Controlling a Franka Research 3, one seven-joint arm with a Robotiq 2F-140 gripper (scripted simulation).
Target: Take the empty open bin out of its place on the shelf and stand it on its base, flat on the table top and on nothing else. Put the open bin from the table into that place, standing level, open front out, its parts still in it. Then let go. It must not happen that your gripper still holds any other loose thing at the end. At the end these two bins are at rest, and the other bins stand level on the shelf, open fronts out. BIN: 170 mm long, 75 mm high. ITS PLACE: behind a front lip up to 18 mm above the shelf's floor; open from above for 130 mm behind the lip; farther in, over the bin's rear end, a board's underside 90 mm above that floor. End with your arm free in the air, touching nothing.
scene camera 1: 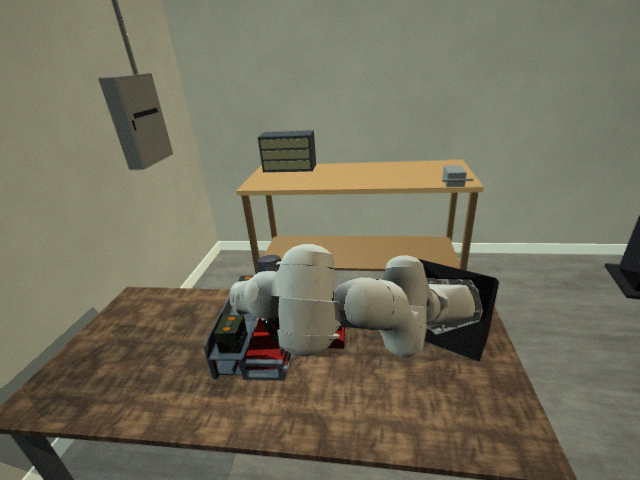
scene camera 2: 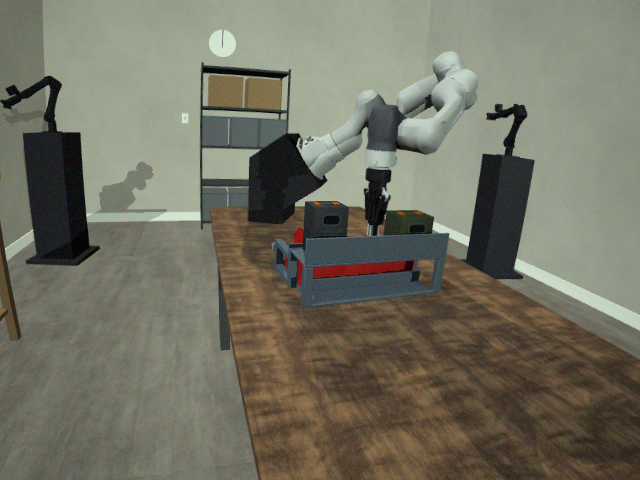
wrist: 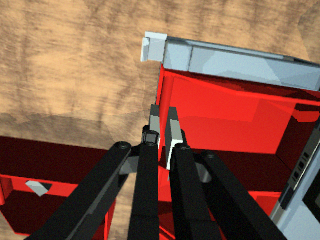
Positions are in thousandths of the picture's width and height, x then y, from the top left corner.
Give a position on a green box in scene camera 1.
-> At 360, 697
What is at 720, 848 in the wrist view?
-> The gripper.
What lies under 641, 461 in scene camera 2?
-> A green box.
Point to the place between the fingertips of the gripper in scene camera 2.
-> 580, 509
